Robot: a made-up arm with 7 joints. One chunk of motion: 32 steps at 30 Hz.
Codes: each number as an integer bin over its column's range. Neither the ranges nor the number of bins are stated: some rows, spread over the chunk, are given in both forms.
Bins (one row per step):
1: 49 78 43 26 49 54 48
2: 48 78 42 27 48 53 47
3: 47 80 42 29 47 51 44
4: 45 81 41 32 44 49 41
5: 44 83 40 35 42 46 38
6: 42 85 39 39 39 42 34
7: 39 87 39 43 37 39 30
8: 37 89 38 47 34 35 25
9: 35 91 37 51 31 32 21
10: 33 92 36 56 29 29 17
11: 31 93 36 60 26 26 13
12: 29 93 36 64 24 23 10
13: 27 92 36 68 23 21 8
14: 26 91 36 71 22 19 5
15: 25 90 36 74 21 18 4
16: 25 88 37 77 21 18 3
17: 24 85 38 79 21 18 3
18: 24 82 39 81 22 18 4
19: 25 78 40 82 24 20 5
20: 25 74 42 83 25 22 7
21: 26 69 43 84 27 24 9
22: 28 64 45 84 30 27 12
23: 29 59 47 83 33 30 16
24: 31 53 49 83 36 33 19
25: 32 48 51 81 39 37 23
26: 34 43 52 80 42 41 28
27: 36 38 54 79 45 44 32
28: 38 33 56 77 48 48 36
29: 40 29 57 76 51 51 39
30: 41 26 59 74 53 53 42
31: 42 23 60 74 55 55 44
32: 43 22 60 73 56 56 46
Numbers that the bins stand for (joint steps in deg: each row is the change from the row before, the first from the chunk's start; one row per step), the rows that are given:
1: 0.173 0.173 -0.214 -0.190 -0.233 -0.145 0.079
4: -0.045 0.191 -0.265 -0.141 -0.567 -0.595 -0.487
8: -0.482 0.239 -0.340 -0.020 -1.233 -1.854 -1.780
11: -0.809 0.264 -0.391 0.085 -1.767 -2.663 -2.749
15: -1.136 0.245 -0.391 0.198 -2.100 -3.382 -3.477
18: -1.191 0.197 -0.315 0.255 -2.033 -3.382 -3.477
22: -0.973 0.088 -0.164 0.279 -1.500 -2.573 -2.830
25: -0.755 -0.009 -0.012 0.255 -0.900 -1.674 -1.941
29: -0.318 -0.124 0.139 0.214 -0.100 -0.415 -0.648
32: -0.155 -0.167 0.215 0.190 0.233 0.034 -0.083
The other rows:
2: 0.118 0.173 -0.239 -0.182 -0.300 -0.235 -0.002
3: 0.064 0.185 -0.239 -0.166 -0.367 -0.415 -0.244
5: -0.100 0.203 -0.290 -0.117 -0.700 -0.865 -0.729
6: -0.209 0.215 -0.315 -0.085 -0.900 -1.224 -1.053
7: -0.373 0.227 -0.315 -0.053 -1.033 -1.494 -1.376
9: -0.591 0.252 -0.366 0.012 -1.433 -2.123 -2.103
10: -0.700 0.258 -0.391 0.053 -1.567 -2.393 -2.426
12: -0.918 0.264 -0.391 0.117 -1.900 -2.932 -2.992
13: -1.027 0.258 -0.391 0.149 -1.967 -3.112 -3.154
14: -1.082 0.252 -0.391 0.174 -2.033 -3.292 -3.396
16: -1.136 0.233 -0.366 0.222 -2.100 -3.382 -3.558
17: -1.191 0.215 -0.340 0.238 -2.100 -3.382 -3.558
19: -1.136 0.173 -0.290 0.263 -1.900 -3.202 -3.396
20: -1.136 0.148 -0.239 0.271 -1.833 -3.022 -3.234
21: -1.082 0.118 -0.214 0.279 -1.700 -2.842 -3.073
23: -0.918 0.058 -0.113 0.271 -1.300 -2.303 -2.507
24: -0.809 0.021 -0.063 0.271 -1.100 -2.033 -2.265
26: -0.645 -0.039 0.013 0.246 -0.700 -1.314 -1.537
27: -0.536 -0.070 0.064 0.238 -0.500 -1.044 -1.214
28: -0.427 -0.100 0.114 0.222 -0.300 -0.685 -0.891
30: -0.264 -0.142 0.190 0.198 0.033 -0.235 -0.406
31: -0.209 -0.161 0.215 0.198 0.167 -0.056 -0.244

